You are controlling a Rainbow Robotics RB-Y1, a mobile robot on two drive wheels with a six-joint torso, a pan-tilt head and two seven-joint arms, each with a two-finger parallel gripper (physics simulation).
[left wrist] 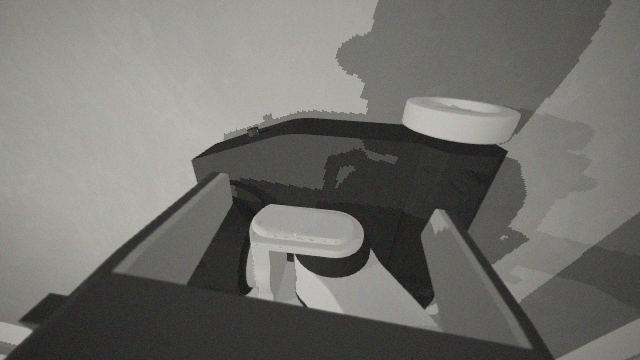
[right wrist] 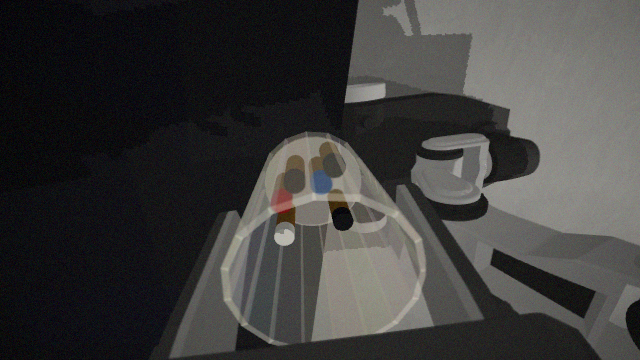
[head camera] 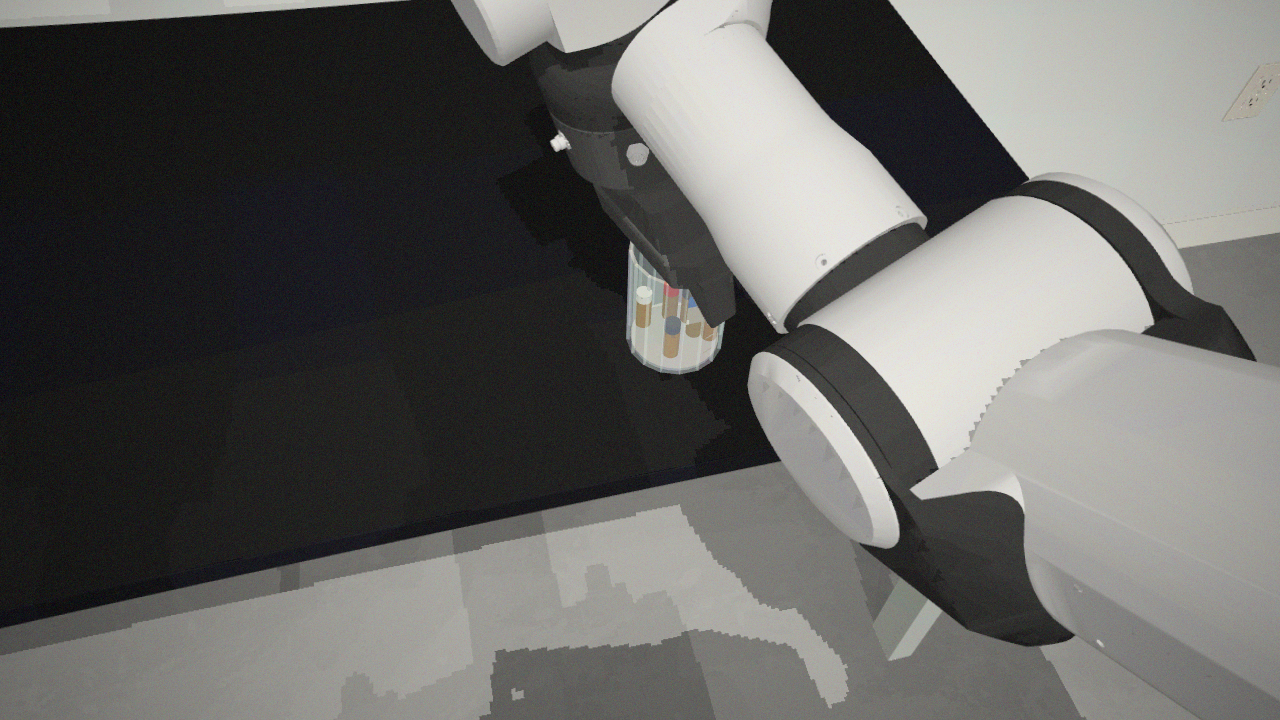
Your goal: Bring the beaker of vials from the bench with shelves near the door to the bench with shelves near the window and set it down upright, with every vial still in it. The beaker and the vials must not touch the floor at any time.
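Note:
The clear beaker (head camera: 657,347) (right wrist: 320,280) is upright in the head view and stands between the fingers of my right gripper (head camera: 689,300) (right wrist: 318,211), which is shut on it. It appears raised over the black bench top (head camera: 358,268) (right wrist: 125,100), but the gap is hard to judge. Several brown vials are inside, among them a white-capped vial (head camera: 643,308) (right wrist: 284,235), a red-capped vial (right wrist: 281,201), a blue-capped vial (right wrist: 321,181) and a black-capped vial (right wrist: 342,218). The near finger hides part of the beaker in the head view. My left gripper (left wrist: 327,205) is open and empty, above the floor.
The bench's near edge crosses the head view below the beaker, with grey floor (head camera: 375,608) (left wrist: 125,75) beyond it. A pale wall (head camera: 1118,116) with an outlet (head camera: 1253,94) is at the upper right. My dark wheeled base (left wrist: 380,170) (right wrist: 425,112) shows in both wrist views.

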